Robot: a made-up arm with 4 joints.
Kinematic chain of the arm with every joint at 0, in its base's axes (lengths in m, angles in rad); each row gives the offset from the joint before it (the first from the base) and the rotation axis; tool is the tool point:
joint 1: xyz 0 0 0.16 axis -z
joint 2: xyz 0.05 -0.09 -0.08 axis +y
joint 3: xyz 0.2 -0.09 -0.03 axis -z
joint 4: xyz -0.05 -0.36 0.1 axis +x
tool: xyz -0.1 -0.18 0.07
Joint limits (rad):
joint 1: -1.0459..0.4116
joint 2: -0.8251..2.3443
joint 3: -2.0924..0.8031
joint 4: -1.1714..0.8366
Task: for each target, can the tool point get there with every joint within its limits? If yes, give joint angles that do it. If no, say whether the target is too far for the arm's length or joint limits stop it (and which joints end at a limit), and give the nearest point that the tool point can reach.
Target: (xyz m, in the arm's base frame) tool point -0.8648 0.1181 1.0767
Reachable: no: too far | nearest point -0.3115 -0.2859 0.3276 | short by 1.015 m
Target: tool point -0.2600 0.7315 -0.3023
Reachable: no: joint limits stop it (at a limit: joint 1, joint 2, joint 3, joint 4) | nearest point -0.4546 0.1497 -0.4352 | short by 0.628 m
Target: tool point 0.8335 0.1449 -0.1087
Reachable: yes | joints -0.5610 0.4292 -1.5878 0.0363
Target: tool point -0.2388 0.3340 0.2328
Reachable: no: joint limits stop it (at a limit: joint 1, joint 3, joint 4) | nearest point -0.3516 -0.2021 0.1906 | short by 0.549 m
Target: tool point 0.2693 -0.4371 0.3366
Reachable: yes | joints -0.2565 0.7182 0.3989 -0.9867
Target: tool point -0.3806 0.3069 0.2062
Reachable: no: joint limits stop it (at a limit: joint 1, joint 3, joint 4) | nearest point -0.3622 -0.1975 0.1533 | short by 0.507 m
